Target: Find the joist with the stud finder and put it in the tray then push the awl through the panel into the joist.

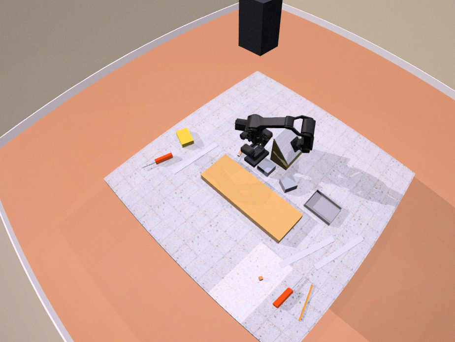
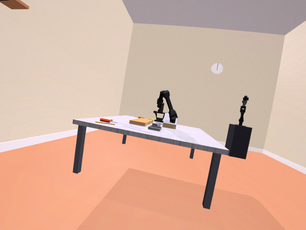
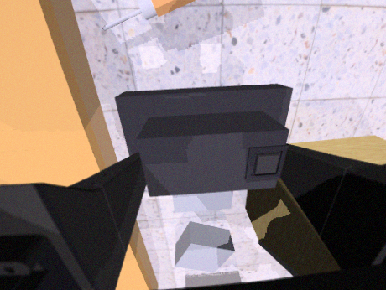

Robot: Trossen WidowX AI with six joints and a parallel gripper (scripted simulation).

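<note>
Now: gripper tip 30 mm short of the awl, 100 mm to the left of it and 70 mm above it. From my gripper tip the other things lie so: stud finder: 20 mm behind; grey tray: 20 mm behind, 440 mm to the left, 60 mm below; yellow block: 160 mm ahead, 400 mm to the right, 60 mm below.
</note>
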